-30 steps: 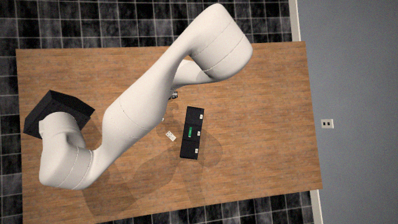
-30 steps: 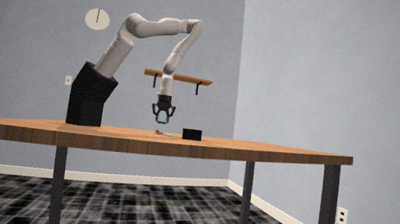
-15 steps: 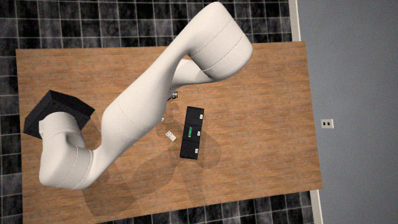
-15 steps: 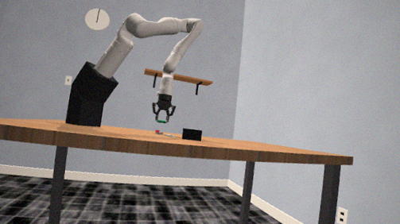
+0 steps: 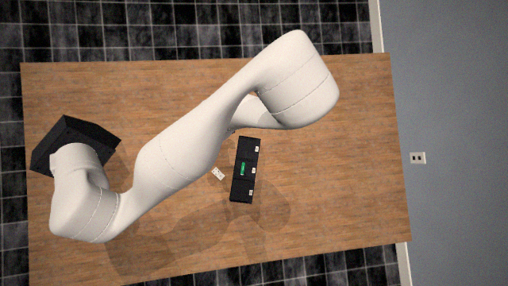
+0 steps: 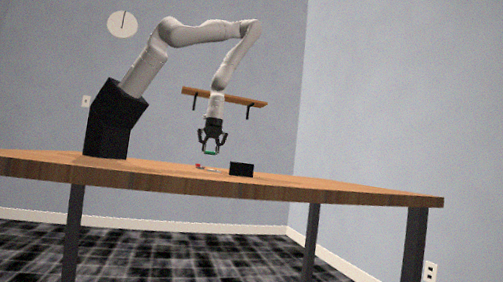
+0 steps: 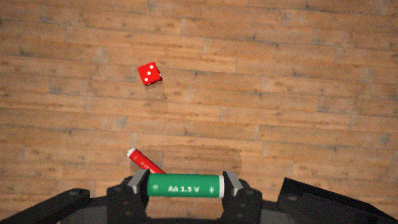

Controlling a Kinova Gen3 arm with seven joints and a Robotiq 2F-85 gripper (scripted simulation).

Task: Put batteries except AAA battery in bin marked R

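Right now my hand is 6 cm short of the black bin, 17 cm to the left of it and 6 cm above it. Round my hand: red die (1 cm behind, 9 cm to the left, 8 cm below); then tiny white thing (5 cm behind, 5 cm to the right, 8 cm below); then red battery (4 cm behind, 8 cm below).
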